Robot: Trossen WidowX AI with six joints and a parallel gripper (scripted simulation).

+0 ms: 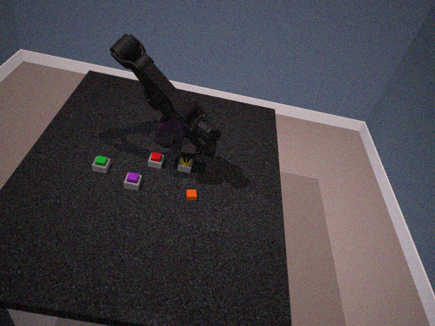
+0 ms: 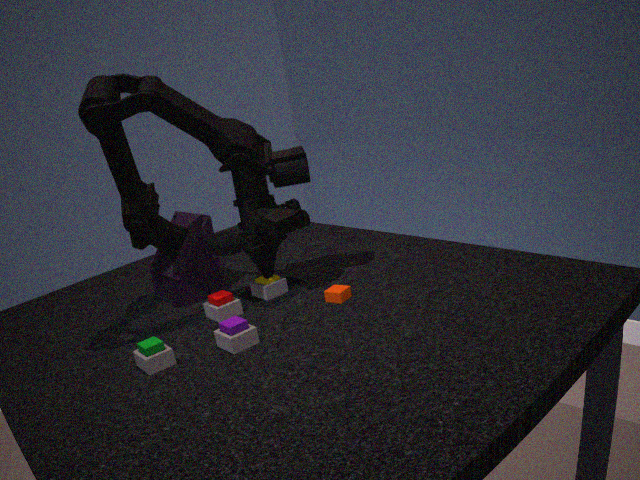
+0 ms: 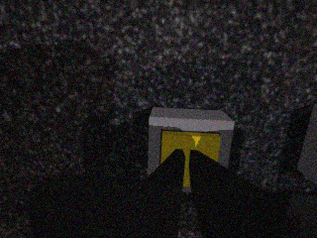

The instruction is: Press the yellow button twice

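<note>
Now: the yellow button 1 cm below my gripper tip. Also, from my gripper tip: purple button 16 cm to the right, 13 cm ahead; then orange block 13 cm ahead, 4 cm to the left, 2 cm below; then red button 11 cm to the right, 1 cm ahead.
</note>
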